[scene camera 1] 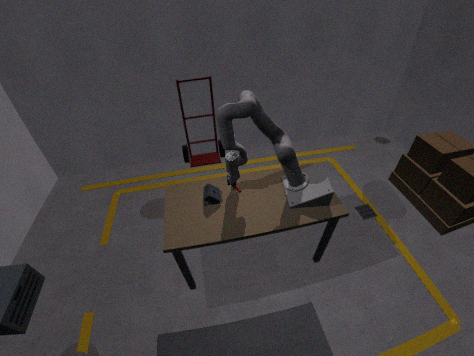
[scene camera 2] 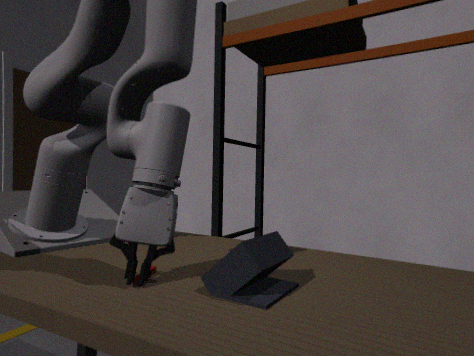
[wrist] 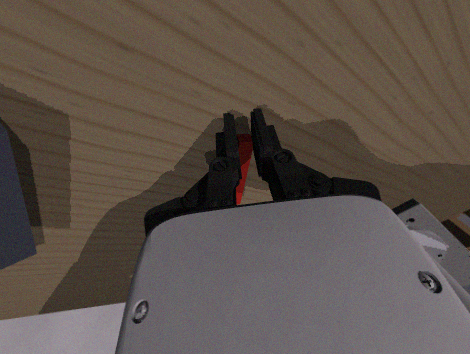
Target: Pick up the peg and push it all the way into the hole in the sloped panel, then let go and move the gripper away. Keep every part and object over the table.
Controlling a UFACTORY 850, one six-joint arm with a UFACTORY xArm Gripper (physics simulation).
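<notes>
The red peg (scene camera 1: 238, 189) (scene camera 2: 152, 270) (wrist: 244, 149) lies low at the table top, between the black fingers of my gripper (scene camera 1: 233, 186) (scene camera 2: 134, 283) (wrist: 243, 127). The fingers are close together and shut on the peg, and they hide part of its sides. The fingertips point down near the table surface. The dark grey block with the sloped panel (scene camera 1: 211, 193) (scene camera 2: 245, 265) (wrist: 12, 200) stands apart from the gripper, to its left in the first scene view and to its right in the second. The hole cannot be made out clearly in these views.
The wooden table (scene camera 1: 190, 232) (scene camera 2: 380, 305) carries the arm's base plate (scene camera 1: 315, 194) on its right side in the first scene view. A red hand truck (scene camera 1: 205, 159) stands behind the table. Cardboard boxes (scene camera 1: 445, 142) stand on the floor at right. A shelf rack (scene camera 2: 218, 125) rises behind the table.
</notes>
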